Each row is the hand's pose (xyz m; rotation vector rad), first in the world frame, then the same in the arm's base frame.
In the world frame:
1: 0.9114 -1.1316 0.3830 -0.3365 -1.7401 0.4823
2: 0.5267 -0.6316 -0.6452 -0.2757 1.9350 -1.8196
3: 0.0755 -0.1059 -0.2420 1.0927 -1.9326 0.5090
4: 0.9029 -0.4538 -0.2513 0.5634 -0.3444 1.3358
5: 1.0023 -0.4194 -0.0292 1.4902 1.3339 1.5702
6: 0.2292 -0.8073 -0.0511 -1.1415 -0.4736 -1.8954
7: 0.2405 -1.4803 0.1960 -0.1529 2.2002 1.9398
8: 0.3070 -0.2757 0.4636 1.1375 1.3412 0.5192
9: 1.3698 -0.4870 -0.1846 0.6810 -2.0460 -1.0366
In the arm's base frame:
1: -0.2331 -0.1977 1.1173 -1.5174 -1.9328 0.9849
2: 0.1307 -0.7337 0.0996 0.3368 0.6749 -2.4765
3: -0.1048 -0.1044 -0.3375 0.0274 -1.9705 1.4948
4: 0.3549 -0.3052 0.4069 -0.6714 -0.2987 1.1876
5: 0.3614 -0.1045 0.5487 0.5180 1.0962 0.9048
6: -0.4197 -0.3652 0.2829 1.1161 1.7049 2.3694
7: -0.8512 -0.5662 0.8191 -0.4574 2.2358 0.5135
8: -0.2909 0.3659 0.2322 0.3471 0.6577 0.0075
9: 0.6692 -0.2637 0.7577 0.2156 -2.9043 0.0850

